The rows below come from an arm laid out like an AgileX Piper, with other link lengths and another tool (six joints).
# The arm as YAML. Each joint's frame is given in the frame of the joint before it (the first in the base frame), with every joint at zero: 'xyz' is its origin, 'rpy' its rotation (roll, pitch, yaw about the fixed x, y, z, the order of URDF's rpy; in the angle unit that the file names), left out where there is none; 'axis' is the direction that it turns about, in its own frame. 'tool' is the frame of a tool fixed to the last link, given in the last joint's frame.
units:
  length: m
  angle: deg
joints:
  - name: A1
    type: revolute
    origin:
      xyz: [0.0, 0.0, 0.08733]
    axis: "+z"
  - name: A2
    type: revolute
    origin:
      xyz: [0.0, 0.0, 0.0]
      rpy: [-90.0, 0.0, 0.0]
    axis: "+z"
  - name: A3
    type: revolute
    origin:
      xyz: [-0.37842, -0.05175, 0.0]
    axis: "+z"
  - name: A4
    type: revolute
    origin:
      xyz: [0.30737, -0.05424, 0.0]
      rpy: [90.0, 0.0, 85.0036]
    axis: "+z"
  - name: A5
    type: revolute
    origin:
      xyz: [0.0, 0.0, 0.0]
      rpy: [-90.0, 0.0, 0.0]
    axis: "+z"
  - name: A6
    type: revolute
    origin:
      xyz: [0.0, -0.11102, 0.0]
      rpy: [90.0, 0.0, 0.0]
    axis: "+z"
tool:
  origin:
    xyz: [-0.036, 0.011, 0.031]
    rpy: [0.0, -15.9, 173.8]
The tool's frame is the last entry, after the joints.
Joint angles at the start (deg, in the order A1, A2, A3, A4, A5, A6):
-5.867, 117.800, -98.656, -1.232, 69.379, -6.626
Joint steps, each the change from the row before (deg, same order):
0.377, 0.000, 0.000, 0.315, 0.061, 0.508
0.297, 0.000, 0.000, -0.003, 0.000, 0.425
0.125, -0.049, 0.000, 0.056, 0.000, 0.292
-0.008, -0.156, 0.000, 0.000, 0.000, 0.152
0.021, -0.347, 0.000, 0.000, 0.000, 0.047
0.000, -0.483, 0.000, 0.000, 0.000, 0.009
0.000, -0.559, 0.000, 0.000, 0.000, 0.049
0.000, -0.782, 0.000, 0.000, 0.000, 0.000
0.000, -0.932, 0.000, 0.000, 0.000, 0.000
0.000, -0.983, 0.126, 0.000, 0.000, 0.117
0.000, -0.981, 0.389, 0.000, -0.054, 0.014
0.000, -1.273, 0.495, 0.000, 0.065, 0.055
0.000, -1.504, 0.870, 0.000, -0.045, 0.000
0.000, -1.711, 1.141, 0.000, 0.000, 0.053
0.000, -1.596, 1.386, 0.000, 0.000, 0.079
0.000, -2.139, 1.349, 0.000, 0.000, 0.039
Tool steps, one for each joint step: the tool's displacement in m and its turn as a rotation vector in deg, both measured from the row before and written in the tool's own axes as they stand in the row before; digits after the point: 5 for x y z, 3 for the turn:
0.00080, -0.00409, -0.00036, 0.395, 0.021, 0.141
0.00060, -0.00267, -0.00023, 0.063, 0.011, 0.116
0.00010, -0.00117, -0.00059, 0.104, 0.063, 0.166
-0.00059, 0.00017, -0.00150, 0.013, 0.152, 0.165
-0.00129, -0.00020, -0.00336, -0.057, 0.341, 0.049
-0.00186, -0.00003, -0.00465, -0.090, 0.473, 0.042
-0.00215, -0.00001, -0.00538, -0.093, 0.547, 0.086
-0.00303, -0.00006, -0.00752, -0.149, 0.766, 0.054
-0.00362, -0.00007, -0.00896, -0.177, 0.913, 0.064
-0.00406, -0.00011, -0.00860, -0.130, 0.839, 0.171
-0.00448, -0.00037, -0.00687, -0.118, 0.633, 0.057
-0.00612, -0.00053, -0.00875, -0.119, 0.699, 0.102
-0.00760, -0.00087, -0.00847, -0.127, 0.665, 0.046
-0.00913, -0.00113, -0.00839, -0.092, 0.559, 0.090
-0.00925, -0.00133, -0.00549, -0.017, 0.206, 0.090
-0.01152, -0.00144, -0.01038, -0.135, 0.775, 0.091

